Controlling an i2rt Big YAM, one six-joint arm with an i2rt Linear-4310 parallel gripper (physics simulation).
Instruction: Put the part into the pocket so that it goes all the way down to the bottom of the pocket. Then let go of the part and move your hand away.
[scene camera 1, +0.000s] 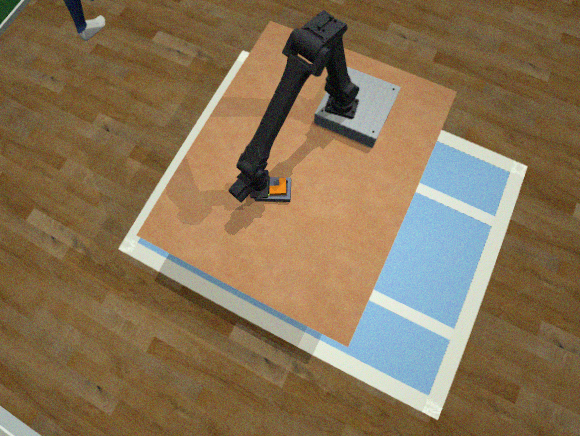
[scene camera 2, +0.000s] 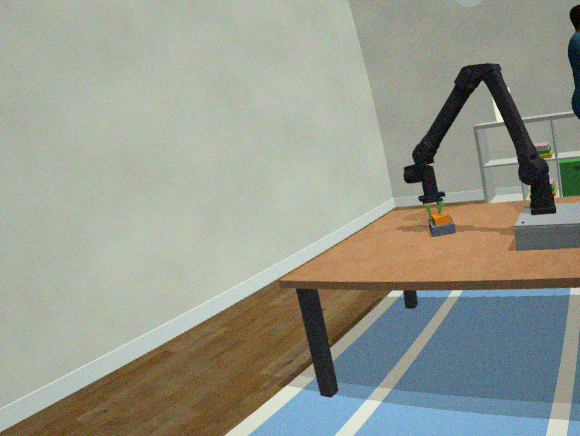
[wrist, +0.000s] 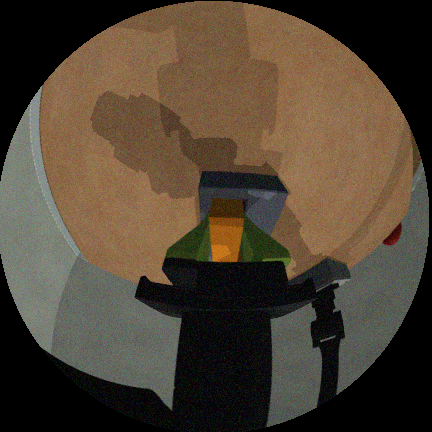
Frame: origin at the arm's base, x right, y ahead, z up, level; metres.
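Where they show: gripper, fingertip midpoint: (scene camera 1: 263, 191) (wrist: 225, 216); arm's base, origin of the base link: (scene camera 1: 341, 106) (scene camera 2: 543, 209) (wrist: 320, 290).
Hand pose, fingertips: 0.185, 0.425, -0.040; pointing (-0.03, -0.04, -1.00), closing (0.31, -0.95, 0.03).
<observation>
Things, the pixels of their top centre, and the offset from my fingertips, as dx, dy, dz. Level surfaces: height alone.
- orange L-shaped part, middle of its top: (wrist: 239, 256) (scene camera 2: 439, 213) (scene camera 1: 271, 185) -0.026, -0.025, +0.031
- small grey-blue block, middle of its top: (wrist: 236, 236) (scene camera 2: 441, 221) (scene camera 1: 272, 187) -0.028, -0.026, +0.001
- brown table, its level: dz -0.036
The orange L-shaped part (scene camera 1: 283, 188) (scene camera 2: 441, 219) (wrist: 226, 236) is at the pocket of the small grey-blue block (scene camera 1: 289, 192) (scene camera 2: 443, 230) (wrist: 271, 212). Its upper portion stands above the block's rim in the scene camera 2 view. The fingers and the part hide much of the pocket, so how deep the part's lower end sits cannot be told. In the wrist view a dark gap shows beside the part's far end. My gripper (scene camera 2: 435, 215) (wrist: 225, 216) is above the block, with its green fingers shut on the part from both sides. In the scene camera 1 view the gripper body hides the block's left portion.
The block is on the brown table (scene camera 1: 300, 265) (scene camera 2: 400, 255). The arm's grey base plate (scene camera 1: 377, 102) (scene camera 2: 547, 235) is behind and to one side of it. A red object (wrist: 392, 234) shows at the wrist view's right edge. A shelf (scene camera 2: 540, 118) stands beyond the table.
</observation>
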